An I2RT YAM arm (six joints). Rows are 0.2 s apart.
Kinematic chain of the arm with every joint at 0, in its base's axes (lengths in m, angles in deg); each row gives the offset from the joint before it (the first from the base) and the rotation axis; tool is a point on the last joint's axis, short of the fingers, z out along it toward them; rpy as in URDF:
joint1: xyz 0 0 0.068 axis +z
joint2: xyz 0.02 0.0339 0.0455 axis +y
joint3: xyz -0.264 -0.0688 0 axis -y
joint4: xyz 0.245 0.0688 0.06 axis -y
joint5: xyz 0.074 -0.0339 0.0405 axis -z
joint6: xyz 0.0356 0 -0.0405 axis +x
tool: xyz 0 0 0 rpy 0 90 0
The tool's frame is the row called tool.
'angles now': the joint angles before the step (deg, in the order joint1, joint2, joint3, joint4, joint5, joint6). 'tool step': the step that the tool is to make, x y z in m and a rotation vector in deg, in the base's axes. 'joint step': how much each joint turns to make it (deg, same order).
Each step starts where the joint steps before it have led.
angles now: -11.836, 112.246, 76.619, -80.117, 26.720, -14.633
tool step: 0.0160, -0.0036, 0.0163, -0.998, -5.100, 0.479
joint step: -0.030, 0.003, 4.871, 0.579, 0.134, -0.555
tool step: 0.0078, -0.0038, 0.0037, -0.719, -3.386, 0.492
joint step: -0.339, 0.002, 1.394, 2.472, 0.259, -0.886
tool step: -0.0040, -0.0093, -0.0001, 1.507, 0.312, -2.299
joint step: -1.858, 0.005, -0.007, -0.643, -1.464, 0.021
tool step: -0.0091, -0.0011, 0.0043, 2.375, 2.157, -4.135
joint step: -0.855, -0.443, 0.000, -4.268, -2.732, 2.773
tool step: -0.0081, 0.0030, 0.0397, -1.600, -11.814, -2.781
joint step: -0.079, -7.971, -0.003, 2.980, -2.165, 2.370
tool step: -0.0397, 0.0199, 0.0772, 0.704, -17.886, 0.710
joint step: 1.253, -16.270, 0.042, 0.720, -5.114, 0.422
